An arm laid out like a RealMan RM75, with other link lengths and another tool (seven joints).
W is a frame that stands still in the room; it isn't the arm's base.
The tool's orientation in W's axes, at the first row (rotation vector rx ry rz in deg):
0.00 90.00 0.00
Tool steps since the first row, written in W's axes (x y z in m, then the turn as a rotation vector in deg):
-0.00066 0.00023 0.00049 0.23 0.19 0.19
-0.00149 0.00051 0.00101 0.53 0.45 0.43
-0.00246 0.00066 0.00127 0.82 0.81 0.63
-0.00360 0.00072 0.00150 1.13 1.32 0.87
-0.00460 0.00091 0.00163 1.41 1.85 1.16
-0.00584 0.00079 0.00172 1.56 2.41 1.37
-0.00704 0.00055 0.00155 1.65 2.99 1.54
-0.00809 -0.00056 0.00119 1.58 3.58 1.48
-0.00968 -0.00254 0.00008 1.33 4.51 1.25
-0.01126 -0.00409 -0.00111 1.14 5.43 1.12
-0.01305 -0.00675 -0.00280 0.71 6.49 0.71
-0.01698 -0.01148 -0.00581 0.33 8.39 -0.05
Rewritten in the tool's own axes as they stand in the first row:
-0.00049 0.00023 -0.00066 -0.19 0.19 0.23
-0.00101 0.00051 -0.00149 -0.43 0.45 0.53
-0.00127 0.00066 -0.00246 -0.63 0.81 0.82
-0.00150 0.00072 -0.00360 -0.87 1.32 1.13
-0.00163 0.00091 -0.00460 -1.16 1.85 1.41
-0.00172 0.00079 -0.00584 -1.37 2.41 1.56
-0.00155 0.00055 -0.00704 -1.54 2.99 1.65
-0.00119 -0.00056 -0.00809 -1.48 3.58 1.58
-0.00008 -0.00254 -0.00968 -1.25 4.51 1.33
0.00111 -0.00409 -0.01126 -1.12 5.43 1.14
0.00280 -0.00675 -0.01305 -0.71 6.49 0.71
0.00581 -0.01148 -0.01698 0.05 8.39 0.33

